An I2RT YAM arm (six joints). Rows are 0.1 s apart.
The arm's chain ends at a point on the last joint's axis. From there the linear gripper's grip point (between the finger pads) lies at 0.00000 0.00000 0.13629 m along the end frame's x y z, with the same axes.
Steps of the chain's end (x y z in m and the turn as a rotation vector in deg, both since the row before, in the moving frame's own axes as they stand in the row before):
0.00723 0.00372 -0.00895 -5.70 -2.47 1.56
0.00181 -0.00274 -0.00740 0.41 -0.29 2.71
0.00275 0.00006 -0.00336 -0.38 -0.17 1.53
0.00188 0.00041 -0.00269 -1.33 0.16 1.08
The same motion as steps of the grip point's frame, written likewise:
0.00118 0.01717 -0.00975 -5.70 -2.47 1.56
0.00114 -0.00373 -0.00741 0.41 -0.29 2.71
0.00233 0.00096 -0.00336 -0.38 -0.17 1.53
0.00223 0.00358 -0.00273 -1.33 0.16 1.08

